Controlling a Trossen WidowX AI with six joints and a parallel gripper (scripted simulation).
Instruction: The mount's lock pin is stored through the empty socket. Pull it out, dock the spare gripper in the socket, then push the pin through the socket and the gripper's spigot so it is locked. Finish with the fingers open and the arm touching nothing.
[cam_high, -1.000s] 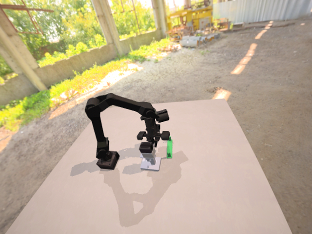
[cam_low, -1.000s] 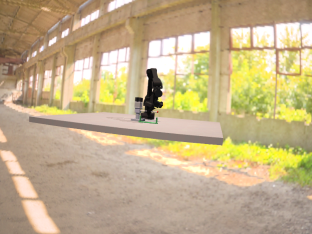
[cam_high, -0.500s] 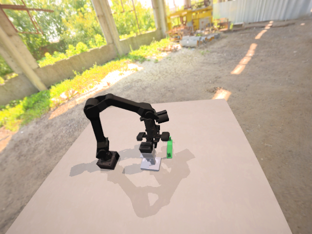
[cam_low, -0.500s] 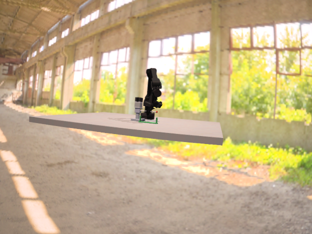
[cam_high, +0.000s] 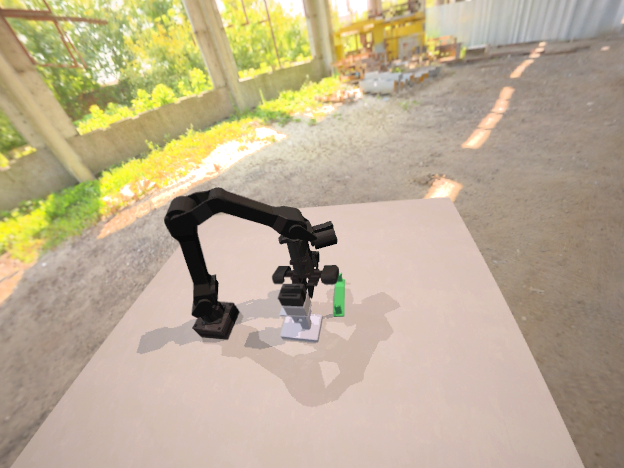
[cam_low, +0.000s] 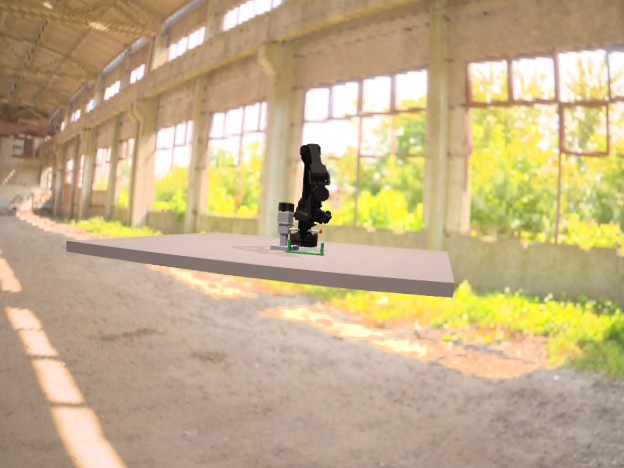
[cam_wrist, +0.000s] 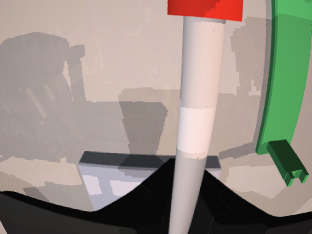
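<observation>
My gripper tip is now 30 mm past the grey mount and 70 mm to the left of it. From my gripper tip the other things lie so: green cradle 80 mm ahead, 20 mm to the left, 20 mm below; then spare gripper 20 mm behind, 70 mm to the right, 80 mm above.
</observation>
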